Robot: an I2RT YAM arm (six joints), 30 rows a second.
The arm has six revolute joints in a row. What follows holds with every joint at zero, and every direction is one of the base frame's. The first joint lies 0.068 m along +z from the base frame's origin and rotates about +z. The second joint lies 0.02 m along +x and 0.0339 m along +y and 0.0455 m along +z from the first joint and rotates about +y. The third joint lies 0.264 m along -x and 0.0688 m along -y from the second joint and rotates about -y. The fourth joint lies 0.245 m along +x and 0.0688 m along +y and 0.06 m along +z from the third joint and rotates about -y. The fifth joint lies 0.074 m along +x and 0.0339 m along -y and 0.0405 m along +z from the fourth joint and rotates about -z. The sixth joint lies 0.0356 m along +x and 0.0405 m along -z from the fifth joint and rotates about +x. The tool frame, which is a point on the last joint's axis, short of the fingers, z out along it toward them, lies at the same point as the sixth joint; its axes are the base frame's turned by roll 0, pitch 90 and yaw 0 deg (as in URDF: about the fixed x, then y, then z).
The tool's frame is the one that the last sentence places.
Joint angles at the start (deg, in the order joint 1, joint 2, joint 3, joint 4, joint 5, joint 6): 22.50 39.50 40.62 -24.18 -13.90 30.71
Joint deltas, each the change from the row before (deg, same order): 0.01 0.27 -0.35 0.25 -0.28 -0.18; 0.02 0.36 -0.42 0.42 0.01 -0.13; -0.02 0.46 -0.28 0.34 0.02 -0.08; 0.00 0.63 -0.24 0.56 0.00 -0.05; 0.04 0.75 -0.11 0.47 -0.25 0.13; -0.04 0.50 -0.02 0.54 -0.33 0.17; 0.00 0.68 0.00 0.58 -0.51 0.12; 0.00 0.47 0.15 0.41 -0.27 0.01; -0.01 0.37 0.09 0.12 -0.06 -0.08; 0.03 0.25 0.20 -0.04 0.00 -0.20; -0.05 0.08 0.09 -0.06 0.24 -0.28; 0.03 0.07 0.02 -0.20 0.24 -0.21; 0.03 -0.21 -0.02 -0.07 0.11 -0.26; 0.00 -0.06 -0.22 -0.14 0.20 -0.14; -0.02 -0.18 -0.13 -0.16 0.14 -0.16
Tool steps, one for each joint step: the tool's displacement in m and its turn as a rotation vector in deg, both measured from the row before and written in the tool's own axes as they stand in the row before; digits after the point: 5 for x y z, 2 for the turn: 0.00129 -0.00110 0.00197 -0.07 0.46 -0.09; 0.00128 -0.00142 0.00248 0.17 0.31 -0.05; 0.00080 -0.00127 0.00247 0.23 0.31 0.03; 0.00038 -0.00110 0.00302 0.15 0.26 0.03; 0.00017 -0.00070 0.00316 -0.05 0.47 0.21; -0.00054 -0.00017 0.00193 -0.27 0.13 0.18; -0.00048 -0.00014 0.00259 -0.39 0.34 0.15; -0.00103 0.00035 0.00143 -0.28 0.06 -0.01; -0.00042 -0.00013 0.00119 0.03 0.16 -0.03; -0.00065 0.00034 0.00050 0.02 0.09 -0.19; -0.00042 -0.00013 0.00006 0.27 -0.11 -0.25; 0.00024 -0.00028 0.00024 0.31 0.11 -0.16; 0.00012 0.00020 -0.00074 0.02 -0.14 -0.30; 0.00112 -0.00088 0.00030 0.32 0.15 -0.06; 0.00068 -0.00044 -0.00039 0.19 0.01 -0.12
